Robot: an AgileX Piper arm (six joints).
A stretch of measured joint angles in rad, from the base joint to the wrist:
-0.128 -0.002 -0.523 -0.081 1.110 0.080
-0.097 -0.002 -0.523 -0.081 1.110 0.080
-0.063 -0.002 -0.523 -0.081 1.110 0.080
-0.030 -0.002 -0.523 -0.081 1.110 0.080
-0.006 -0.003 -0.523 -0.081 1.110 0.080
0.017 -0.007 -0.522 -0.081 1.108 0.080
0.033 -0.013 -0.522 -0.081 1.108 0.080
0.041 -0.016 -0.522 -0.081 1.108 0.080
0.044 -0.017 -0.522 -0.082 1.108 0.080
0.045 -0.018 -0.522 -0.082 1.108 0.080
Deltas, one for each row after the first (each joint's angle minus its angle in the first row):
0.031 0.000 0.000 0.000 0.000 0.000
0.065 0.000 0.000 0.000 0.000 0.000
0.098 0.000 0.000 0.000 0.000 0.000
0.122 -0.001 0.000 0.000 0.000 0.000
0.145 -0.005 0.001 0.000 -0.002 0.000
0.161 -0.011 0.001 0.000 -0.002 0.000
0.169 -0.014 0.001 0.000 -0.002 0.000
0.172 -0.015 0.001 -0.001 -0.002 0.000
0.173 -0.016 0.001 -0.001 -0.002 0.000

